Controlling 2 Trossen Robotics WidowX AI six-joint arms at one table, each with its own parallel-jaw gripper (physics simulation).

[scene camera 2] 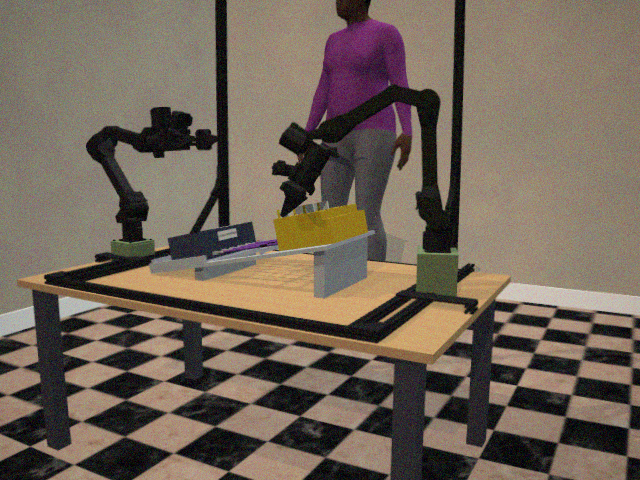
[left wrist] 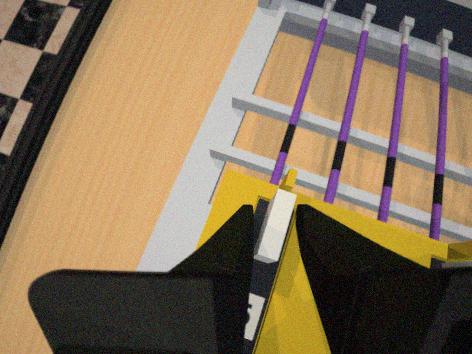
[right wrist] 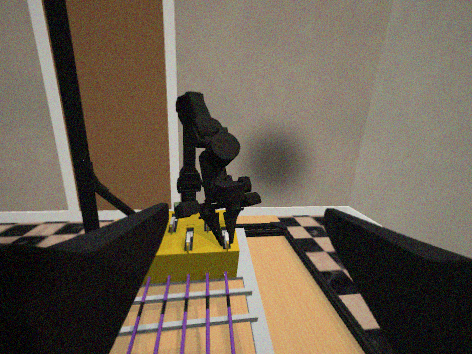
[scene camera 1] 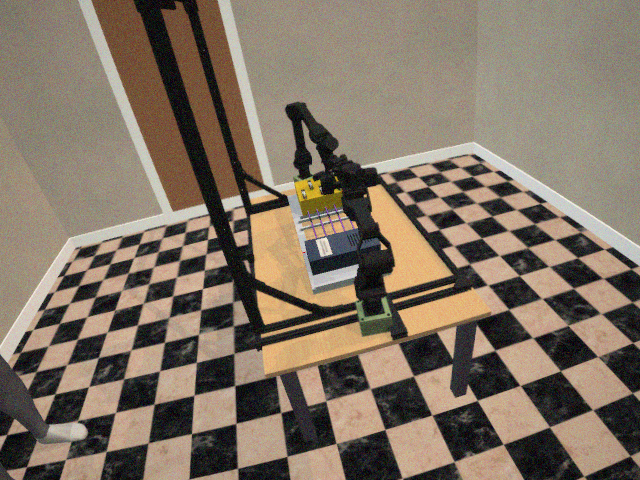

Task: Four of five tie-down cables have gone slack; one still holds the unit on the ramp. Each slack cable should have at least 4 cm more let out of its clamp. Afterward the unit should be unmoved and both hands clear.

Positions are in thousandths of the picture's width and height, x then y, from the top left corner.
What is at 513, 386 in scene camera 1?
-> My right gripper.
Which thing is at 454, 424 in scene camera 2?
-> My left gripper.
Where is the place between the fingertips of my right gripper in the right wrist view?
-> At 524, 603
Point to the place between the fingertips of my right gripper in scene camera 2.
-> At 323, 289
